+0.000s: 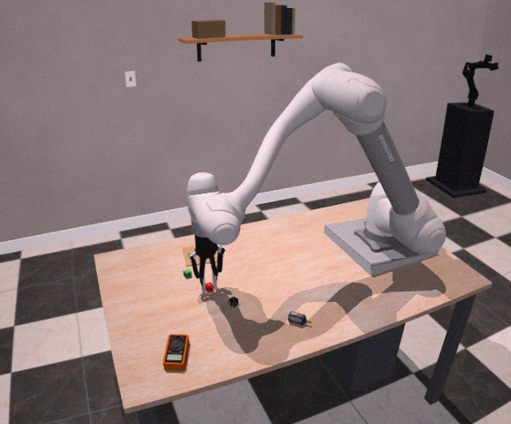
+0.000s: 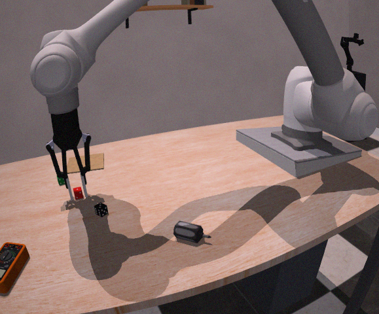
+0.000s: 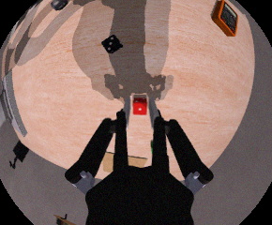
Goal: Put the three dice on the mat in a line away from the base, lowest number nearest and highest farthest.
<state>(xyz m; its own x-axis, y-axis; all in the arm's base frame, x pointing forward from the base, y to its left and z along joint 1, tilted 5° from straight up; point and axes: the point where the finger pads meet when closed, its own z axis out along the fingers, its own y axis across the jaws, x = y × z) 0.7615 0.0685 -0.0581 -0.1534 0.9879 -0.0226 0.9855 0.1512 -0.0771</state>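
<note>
Now: the red die 20 mm below my hand. The rest, counted from my hand: black die: 70 mm behind, 110 mm to the left, 20 mm below; then tan mat: 20 mm behind, 240 mm to the right, 30 mm below; then green die: 60 mm ahead, 110 mm to the right, 20 mm below.
</note>
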